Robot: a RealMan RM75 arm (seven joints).
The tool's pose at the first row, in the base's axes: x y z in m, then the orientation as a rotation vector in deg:
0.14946, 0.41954, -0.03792, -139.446, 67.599, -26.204
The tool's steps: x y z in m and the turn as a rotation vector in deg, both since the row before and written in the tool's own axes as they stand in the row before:
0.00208, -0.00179, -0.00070, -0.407, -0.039, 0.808
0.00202, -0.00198, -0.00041, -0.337, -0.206, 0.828
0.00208, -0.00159, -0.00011, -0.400, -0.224, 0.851
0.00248, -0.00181, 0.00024, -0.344, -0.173, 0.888
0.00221, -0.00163, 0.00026, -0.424, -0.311, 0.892
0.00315, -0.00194, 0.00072, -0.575, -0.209, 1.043
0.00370, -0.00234, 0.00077, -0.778, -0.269, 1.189
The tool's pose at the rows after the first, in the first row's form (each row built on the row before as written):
0.15157, 0.41875, -0.03621, -139.221, 68.729, -25.717
0.15391, 0.41814, -0.03468, -138.906, 69.775, -25.045
0.15615, 0.41729, -0.03362, -138.618, 70.869, -24.309
0.15893, 0.41627, -0.03276, -138.251, 71.996, -23.654
0.16143, 0.41535, -0.03205, -137.926, 73.105, -22.779
0.16486, 0.41386, -0.03158, -137.613, 74.502, -21.903
0.16888, 0.41206, -0.03100, -137.336, 76.137, -20.791

